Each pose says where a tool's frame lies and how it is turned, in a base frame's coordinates. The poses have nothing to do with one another.
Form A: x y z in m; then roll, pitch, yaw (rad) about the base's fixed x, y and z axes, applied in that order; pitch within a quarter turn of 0, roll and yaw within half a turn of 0.
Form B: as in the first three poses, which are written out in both.
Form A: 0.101 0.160 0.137 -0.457 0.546 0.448
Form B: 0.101 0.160 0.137 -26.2 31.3 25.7
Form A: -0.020 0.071 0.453 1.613 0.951 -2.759
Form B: -0.020 0.071 0.453 92.4 54.5 -158.1
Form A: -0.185 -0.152 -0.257 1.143 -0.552 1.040
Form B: -0.185 -0.152 -0.257 65.5 -31.6 59.6
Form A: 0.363 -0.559 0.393 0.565 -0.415 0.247
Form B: 0.363 -0.559 0.393 32.4 -23.8 14.2
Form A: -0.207 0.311 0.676 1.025 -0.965 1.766
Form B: -0.207 0.311 0.676 58.7 -55.3 101.2
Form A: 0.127 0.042 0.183 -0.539 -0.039 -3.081
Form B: 0.127 0.042 0.183 -30.9 -2.2 -176.5
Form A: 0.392 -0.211 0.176 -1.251 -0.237 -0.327
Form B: 0.392 -0.211 0.176 -71.7 -13.6 -18.7
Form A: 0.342 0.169 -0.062 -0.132 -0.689 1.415
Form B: 0.342 0.169 -0.062 -7.6 -39.5 81.1
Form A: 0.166 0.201 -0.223 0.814 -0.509 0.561
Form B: 0.166 0.201 -0.223 46.6 -29.2 32.1
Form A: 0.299 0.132 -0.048 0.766 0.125 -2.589
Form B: 0.299 0.132 -0.048 43.9 7.2 -148.3
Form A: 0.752 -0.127 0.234 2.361 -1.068 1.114
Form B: 0.752 -0.127 0.234 135.3 -61.2 63.8
